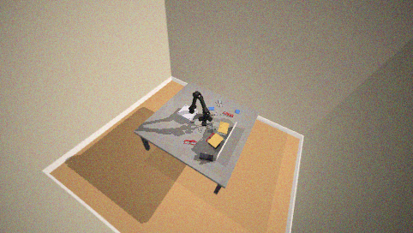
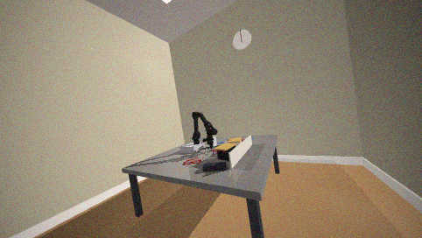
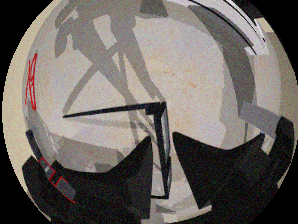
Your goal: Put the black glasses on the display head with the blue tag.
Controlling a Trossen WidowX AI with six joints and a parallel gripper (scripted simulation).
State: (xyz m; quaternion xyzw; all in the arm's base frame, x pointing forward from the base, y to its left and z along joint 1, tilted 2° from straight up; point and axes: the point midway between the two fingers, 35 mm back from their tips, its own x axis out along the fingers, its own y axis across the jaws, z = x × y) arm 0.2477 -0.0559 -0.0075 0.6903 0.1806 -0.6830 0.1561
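Now: gripper tip 17 cm to the right of the white shape, 7 cm past it and 3 cm below it. The rest, counted from my gripper tip: dark box: 40 cm to the right, 27 cm ahead; white upright divider: 38 cm ahead, 7 cm to the right, 3 cm above.
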